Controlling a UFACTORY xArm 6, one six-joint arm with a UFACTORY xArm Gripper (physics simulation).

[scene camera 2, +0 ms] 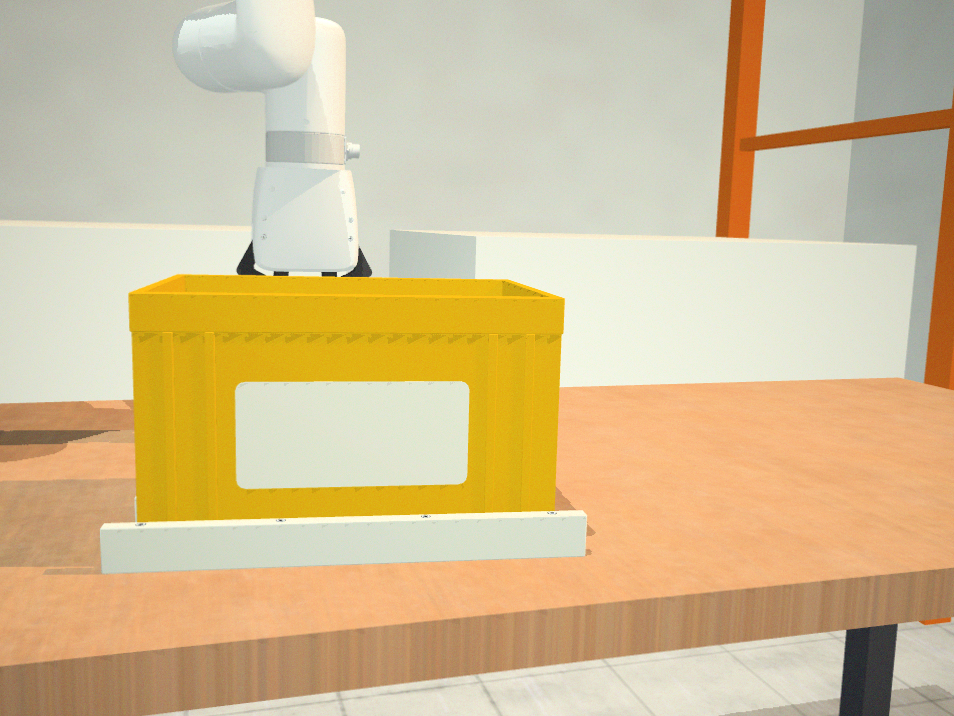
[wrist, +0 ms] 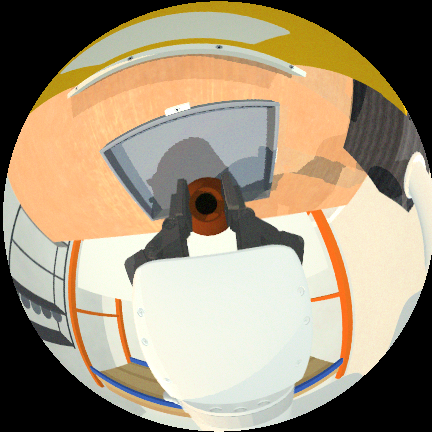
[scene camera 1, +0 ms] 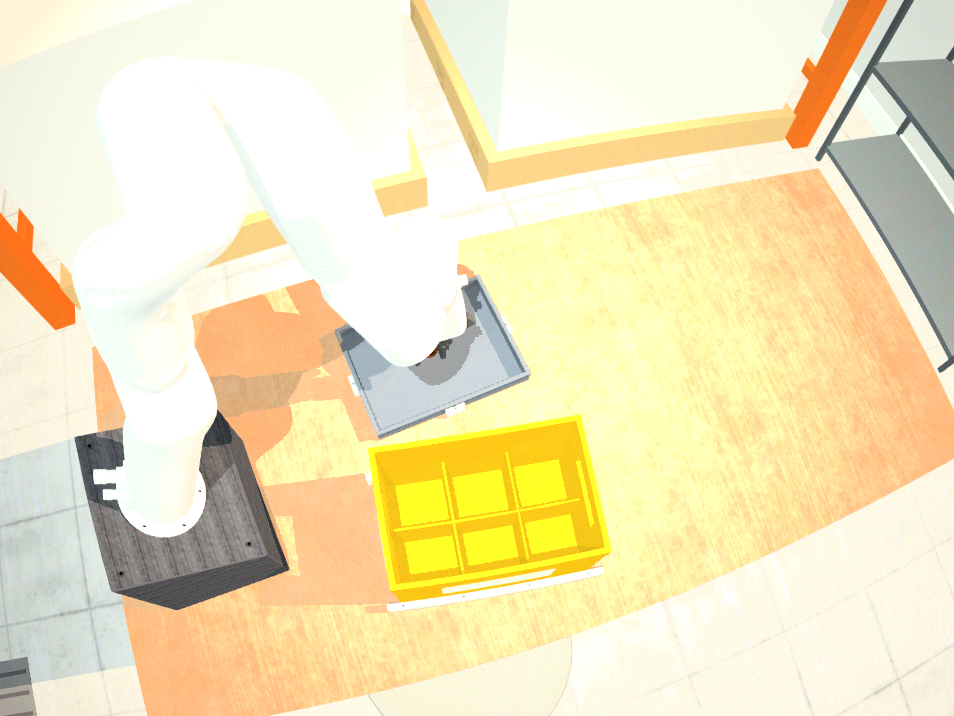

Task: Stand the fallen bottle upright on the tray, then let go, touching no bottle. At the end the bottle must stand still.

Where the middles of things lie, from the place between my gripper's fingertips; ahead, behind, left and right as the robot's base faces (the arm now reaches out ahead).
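Scene:
The brown bottle (wrist: 206, 204) is one I can see, and it's 3 cm below my hand, 1 cm behind it and 6 cm to the left of it.

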